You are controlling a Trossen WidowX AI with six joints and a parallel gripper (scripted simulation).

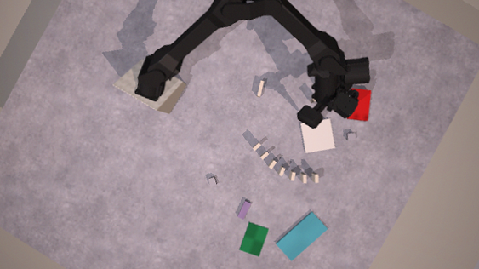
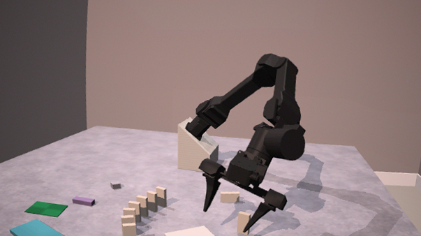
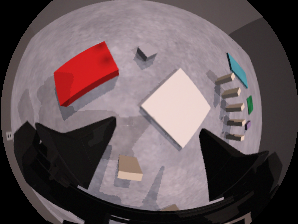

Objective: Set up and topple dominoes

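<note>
Now: gripper tip 1 cm short of the white flat tile, 6 cm to the left of it and 4 cm above it. From my gripper tip the other things lie so: purple block (12 cm behind, 36 cm to the right, 4 cm below); teal tile (8 cm ahead, 37 cm to the right, 4 cm below); red block (9 cm ahead, 8 cm to the left, 4 cm below).
</note>
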